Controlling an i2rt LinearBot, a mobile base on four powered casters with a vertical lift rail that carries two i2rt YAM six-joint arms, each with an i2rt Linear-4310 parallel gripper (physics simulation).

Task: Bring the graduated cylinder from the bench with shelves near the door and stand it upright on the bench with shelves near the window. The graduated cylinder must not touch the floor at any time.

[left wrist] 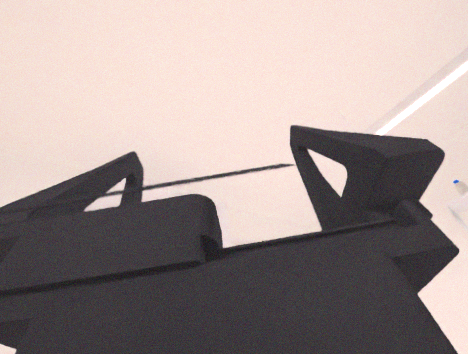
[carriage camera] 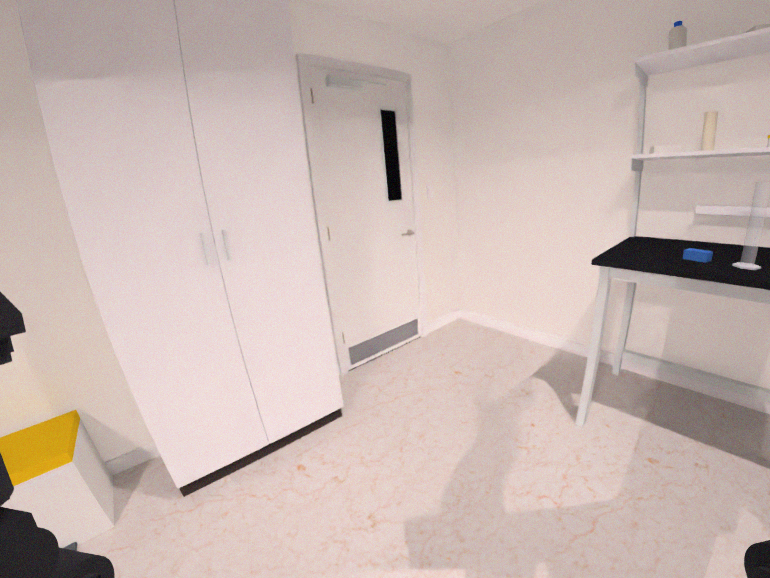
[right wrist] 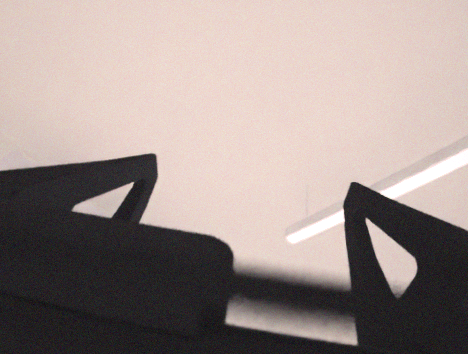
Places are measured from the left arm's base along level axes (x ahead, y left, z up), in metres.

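Where they show: left gripper, fingertip midpoint: [left wrist: 214,147]; right gripper, fingertip midpoint: [right wrist: 250,178].
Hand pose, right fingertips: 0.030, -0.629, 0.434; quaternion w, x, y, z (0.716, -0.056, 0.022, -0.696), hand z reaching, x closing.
Observation:
After its pixels a point has its place, as x, y, z.
A clear graduated cylinder [carriage camera: 753,230] @[0.933, -1.648, 0.212] with a pale round foot stands upright on a black-topped bench with shelves [carriage camera: 659,261] @[1.103, -1.402, 0.067], at the right edge of the carriage view. The door is in the same view, left of this bench. My left gripper [left wrist: 214,147] @[0.045, -0.001, 0.433] is open with empty space between its fingers, far from the cylinder. My right gripper [right wrist: 250,178] @[0.030, -0.629, 0.434] is open and empty too, also far from the cylinder. In the carriage view, dark parts of the arms show at the left edge and the lower right corner. No second bench shows in the carriage view.
A blue block [carriage camera: 697,255] @[1.070, -1.556, 0.092] lies on the bench left of the cylinder. The shelves above hold a cream cylinder [carriage camera: 709,131] @[1.318, -1.789, 0.614] and a blue-capped bottle [carriage camera: 677,37] @[1.483, -1.736, 1.078]. A tall white cabinet [carriage camera: 248,248] @[1.157, 0.322, 0.237] stands left of the door [carriage camera: 360,248] @[2.059, -0.026, 0.037]. A white bin with yellow inside [carriage camera: 55,497] @[0.538, 1.124, -0.570] is at lower left.

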